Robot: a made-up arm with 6 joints. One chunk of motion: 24 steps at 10 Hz.
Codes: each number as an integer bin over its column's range. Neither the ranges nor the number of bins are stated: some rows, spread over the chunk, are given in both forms.
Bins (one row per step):
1: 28 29 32 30 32 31
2: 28 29 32 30 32 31
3: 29 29 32 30 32 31
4: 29 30 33 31 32 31
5: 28 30 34 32 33 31
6: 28 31 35 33 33 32
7: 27 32 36 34 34 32
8: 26 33 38 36 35 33
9: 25 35 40 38 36 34
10: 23 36 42 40 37 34
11: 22 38 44 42 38 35
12: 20 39 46 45 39 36
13: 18 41 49 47 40 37
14: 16 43 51 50 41 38
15: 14 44 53 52 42 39
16: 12 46 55 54 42 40
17: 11 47 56 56 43 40
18: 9 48 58 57 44 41
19: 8 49 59 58 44 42
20: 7 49 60 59 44 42
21: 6 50 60 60 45 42
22: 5 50 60 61 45 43
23: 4 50 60 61 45 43
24: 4 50 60 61 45 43
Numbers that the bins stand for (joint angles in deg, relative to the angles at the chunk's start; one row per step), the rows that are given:
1: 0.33 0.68 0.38 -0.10 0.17 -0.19
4: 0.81 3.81 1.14 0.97 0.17 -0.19
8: -0.62 13.19 4.95 6.29 1.22 2.57
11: -2.52 28.83 9.52 12.67 2.27 5.33
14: -5.38 44.46 14.86 21.17 3.32 9.48
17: -7.76 56.97 18.67 27.56 4.02 12.24
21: -10.14 66.35 21.71 31.81 4.71 15.00
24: -11.10 66.35 21.71 32.87 4.71 16.38
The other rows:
2: 0.33 0.68 0.38 -0.10 0.17 -0.19
3: 0.81 0.68 0.38 -0.10 0.17 -0.19
5: 0.33 3.81 1.90 2.03 0.52 -0.19
6: 0.33 6.94 2.67 3.10 0.52 1.19
7: -0.14 10.06 3.43 4.16 0.87 1.19
9: -1.10 19.44 6.48 8.41 1.57 3.95
10: -2.05 22.57 8.00 10.54 1.92 3.95
12: -3.48 31.95 11.05 15.86 2.62 6.71
13: -4.43 38.21 13.33 17.98 2.97 8.10
15: -6.33 47.59 16.38 23.30 3.67 10.86
16: -7.29 53.84 17.90 25.43 3.67 12.24
18: -8.71 60.10 20.19 28.62 4.37 13.62
19: -9.19 63.22 20.95 29.68 4.37 15.00
20: -9.67 63.22 21.71 30.75 4.37 15.00
22: -10.62 66.35 21.71 32.87 4.71 16.38
23: -11.10 66.35 21.71 32.87 4.71 16.38

